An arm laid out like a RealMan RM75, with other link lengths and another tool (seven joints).
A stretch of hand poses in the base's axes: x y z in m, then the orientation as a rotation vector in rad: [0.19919 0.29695 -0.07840 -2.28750 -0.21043 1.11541]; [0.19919 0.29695 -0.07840 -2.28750 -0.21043 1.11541]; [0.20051 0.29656 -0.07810 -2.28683 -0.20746 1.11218]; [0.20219 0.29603 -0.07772 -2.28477 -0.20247 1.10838]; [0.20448 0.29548 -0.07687 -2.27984 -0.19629 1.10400]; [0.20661 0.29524 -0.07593 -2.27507 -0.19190 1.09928]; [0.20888 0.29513 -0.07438 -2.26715 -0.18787 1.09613]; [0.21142 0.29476 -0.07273 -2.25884 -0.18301 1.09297]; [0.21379 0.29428 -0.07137 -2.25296 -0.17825 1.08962]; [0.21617 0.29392 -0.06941 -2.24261 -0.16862 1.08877]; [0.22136 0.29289 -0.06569 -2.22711 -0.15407 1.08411]
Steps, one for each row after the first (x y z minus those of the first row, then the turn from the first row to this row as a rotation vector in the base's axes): [0.00000 0.00000 0.00000 0.00000 0.00000 0.00000]; [0.00132 -0.00039 0.00030 0.00098 -0.00108 -0.00334]; [0.00300 -0.00092 0.00068 0.00283 -0.00154 -0.00859]; [0.00529 -0.00147 0.00153 0.00699 -0.00103 -0.01558]; [0.00742 -0.00171 0.00247 0.01159 -0.00119 -0.02145]; [0.00969 -0.00182 0.00402 0.01837 0.00071 -0.02730]; [0.01223 -0.00219 0.00567 0.02525 0.00294 -0.03382]; [0.01460 -0.00267 0.00703 0.03017 0.00413 -0.03973]; [0.01698 -0.00303 0.00899 0.03663 0.00964 -0.04914]; [0.02217 -0.00406 0.01271 0.04743 0.01586 -0.06460]
